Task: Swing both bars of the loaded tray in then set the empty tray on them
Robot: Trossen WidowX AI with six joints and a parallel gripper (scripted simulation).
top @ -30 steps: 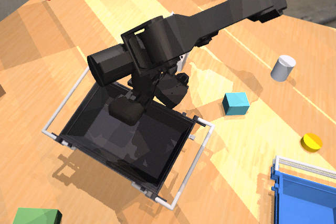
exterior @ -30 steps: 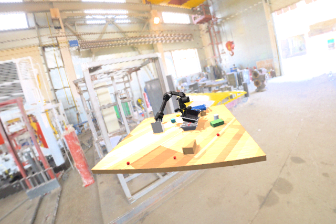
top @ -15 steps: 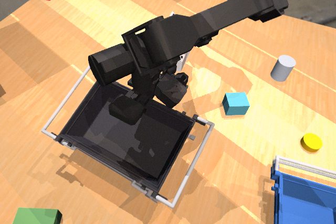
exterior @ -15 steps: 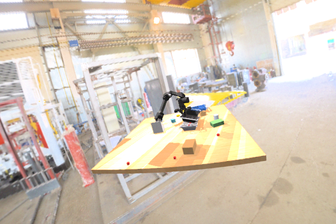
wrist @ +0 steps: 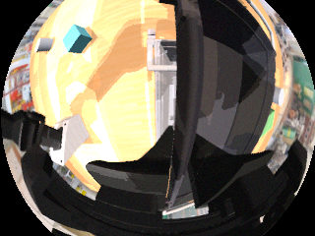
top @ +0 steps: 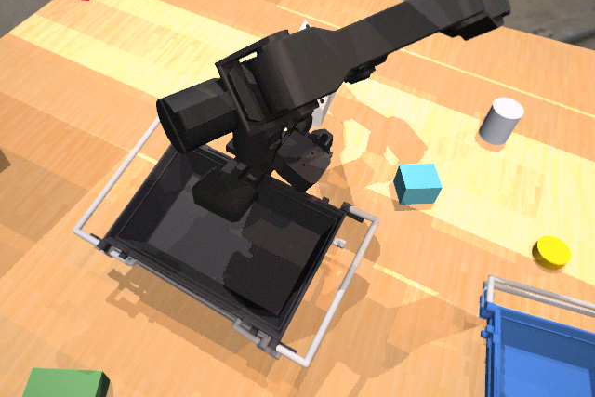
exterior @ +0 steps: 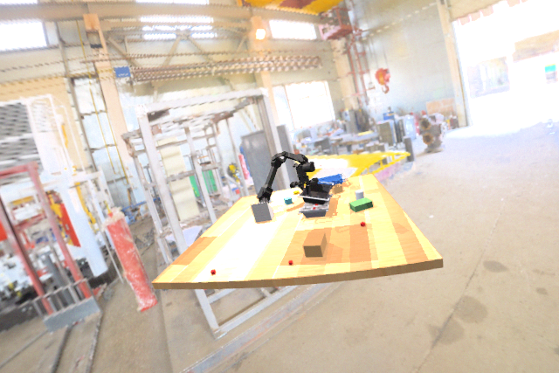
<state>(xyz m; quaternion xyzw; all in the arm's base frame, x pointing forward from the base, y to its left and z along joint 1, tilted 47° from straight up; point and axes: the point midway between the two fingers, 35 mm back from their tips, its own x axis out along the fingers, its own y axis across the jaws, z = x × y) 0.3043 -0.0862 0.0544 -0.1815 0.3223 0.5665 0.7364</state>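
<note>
The black tray is 7 cm ahead of my gripper tip, 2 cm to the right of it and 1 cm above it. Round my gripper tip: green block: 31 cm ahead, 15 cm to the right, 9 cm below; then cyan block: 23 cm to the left, 16 cm behind, 9 cm below; then yellow disc: 45 cm to the left, 10 cm below, 9 cm behind.
</note>
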